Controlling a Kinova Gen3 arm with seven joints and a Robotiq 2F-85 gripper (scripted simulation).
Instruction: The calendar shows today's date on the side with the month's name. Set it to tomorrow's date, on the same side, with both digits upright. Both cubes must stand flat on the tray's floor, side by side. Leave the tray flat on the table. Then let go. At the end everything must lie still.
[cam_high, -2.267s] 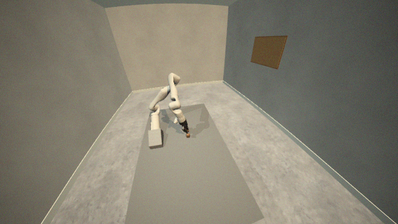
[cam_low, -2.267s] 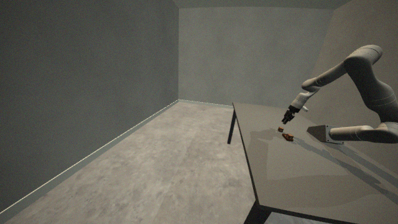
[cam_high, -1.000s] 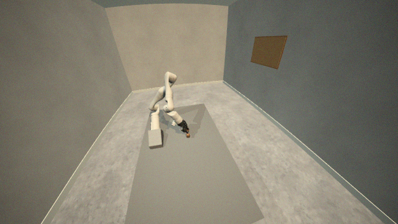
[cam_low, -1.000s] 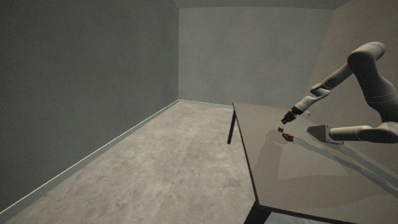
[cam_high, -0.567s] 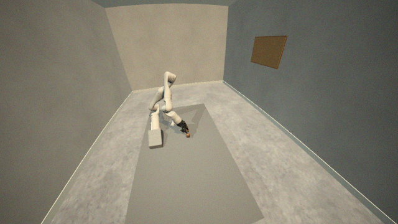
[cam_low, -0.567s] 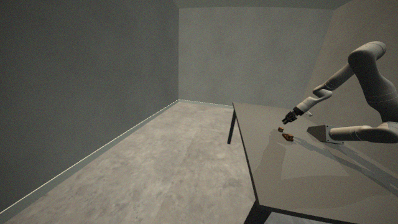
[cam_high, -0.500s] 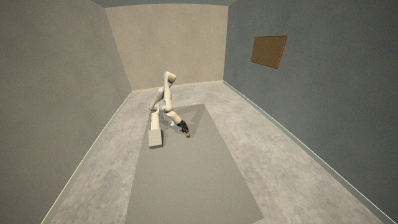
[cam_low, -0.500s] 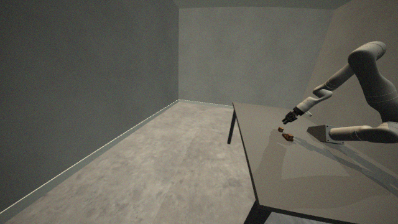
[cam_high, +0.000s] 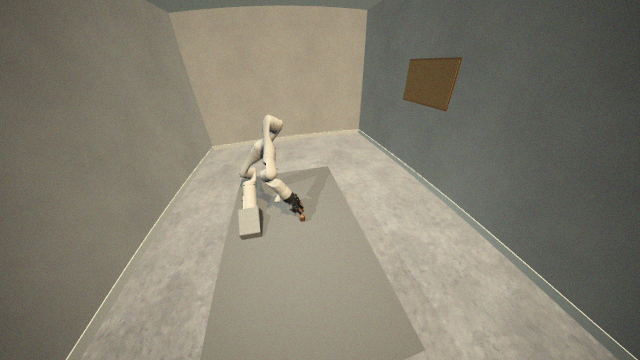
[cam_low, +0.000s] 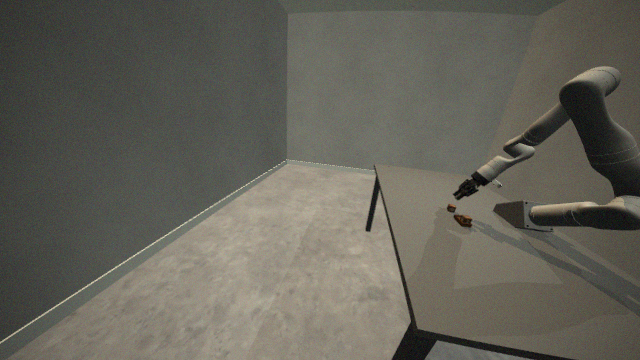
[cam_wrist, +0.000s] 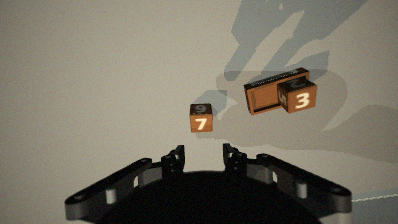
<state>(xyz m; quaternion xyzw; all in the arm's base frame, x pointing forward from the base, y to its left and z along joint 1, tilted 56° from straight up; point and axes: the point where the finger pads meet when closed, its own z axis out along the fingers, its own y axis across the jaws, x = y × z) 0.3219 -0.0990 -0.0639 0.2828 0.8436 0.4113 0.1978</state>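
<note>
Right now my hand is 8 cm above the digit cube. Round my hand: orange tray 11 cm to the left, 9 cm below, 1 cm ahead.
</note>
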